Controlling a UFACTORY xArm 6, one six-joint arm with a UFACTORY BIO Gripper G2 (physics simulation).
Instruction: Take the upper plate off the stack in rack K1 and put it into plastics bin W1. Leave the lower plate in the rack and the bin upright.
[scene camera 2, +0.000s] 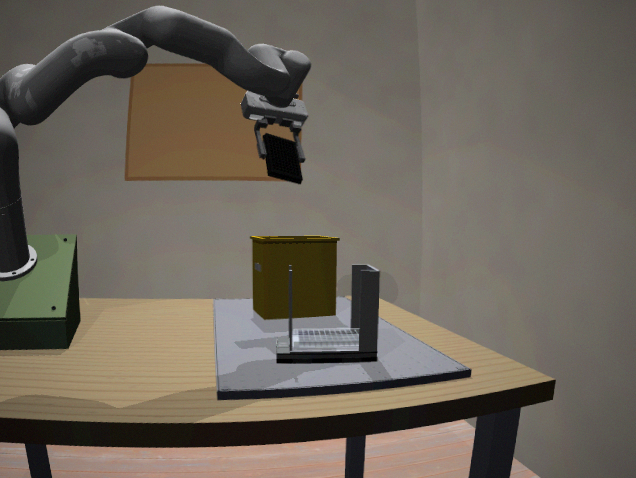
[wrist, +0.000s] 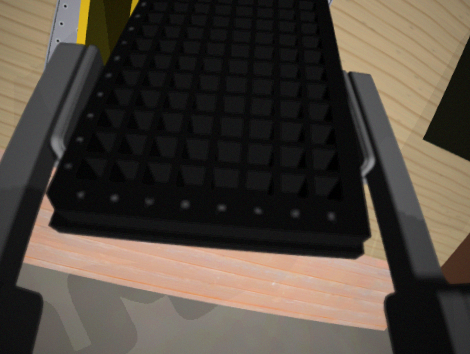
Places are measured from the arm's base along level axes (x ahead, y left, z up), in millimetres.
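Pixels of known places: end effector, tool point: (scene camera 2: 280, 152) (wrist: 221, 116); arm's base, origin of the base link: (scene camera 2: 9, 262).
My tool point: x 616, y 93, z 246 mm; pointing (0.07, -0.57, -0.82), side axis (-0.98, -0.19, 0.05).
Ahead of a thing's pixels: the offset from my tool point to its top centre. Level surfaces: height alone.
My gripper (scene camera 2: 282, 154) (wrist: 212, 115) is shut on the black upper plate (scene camera 2: 283, 160) (wrist: 215, 107), one finger at each long side. The plate is steeply tilted and hangs high above the yellow plastics bin W1 {dx +28, dy -16, dz -200 mm} (scene camera 2: 294, 280) (wrist: 111, 30), well apart from its rim. The bin stands upright; in the wrist view part of it shows at the top left, partly hidden by the plate. Rack K1 {dx -18, dy -362, dz -234 mm} (scene camera 2: 369, 308) stands in front of the bin in the scene view, with the clear lower plate {dx -8, dy -364, dz -345 mm} (scene camera 2: 325, 338) lying low in it.
The rack and bin stand on a grey perforated board {dz -379 mm} (scene camera 2: 241, 377) (wrist: 59, 30) on the wooden table {dz -392 mm} (scene camera 2: 143, 359) (wrist: 400, 45). The rack's tall grey corner post and thin upright rise near the bin. The green robot base (scene camera 2: 35, 298) is at the left.
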